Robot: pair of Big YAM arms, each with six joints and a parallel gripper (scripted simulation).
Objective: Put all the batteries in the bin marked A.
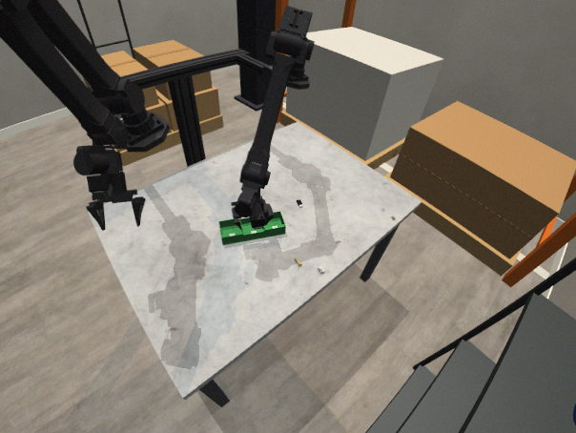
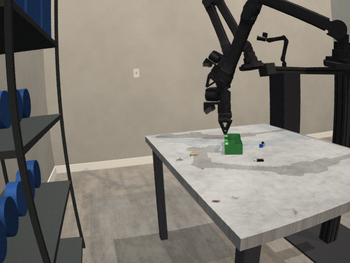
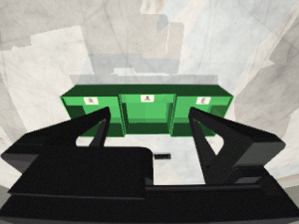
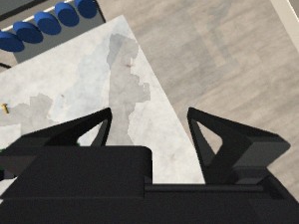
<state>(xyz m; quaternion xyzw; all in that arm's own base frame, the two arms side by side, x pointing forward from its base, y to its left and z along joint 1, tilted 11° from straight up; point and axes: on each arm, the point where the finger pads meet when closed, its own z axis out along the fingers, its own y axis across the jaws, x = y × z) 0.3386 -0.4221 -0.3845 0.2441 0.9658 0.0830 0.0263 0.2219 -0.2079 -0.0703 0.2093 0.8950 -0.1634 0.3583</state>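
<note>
Now: the black battery 200 mm behind my left hand, 80 mm below it and 70 mm to the left of it. The rest, counted from my left hand: yellow screw: 200 mm ahead, 80 mm below, 50 mm to the left; then blue piece: 160 mm behind, 100 mm to the left, 80 mm below; then green three-compartment bin: 70 mm below, 30 mm behind, 20 mm to the left.
</note>
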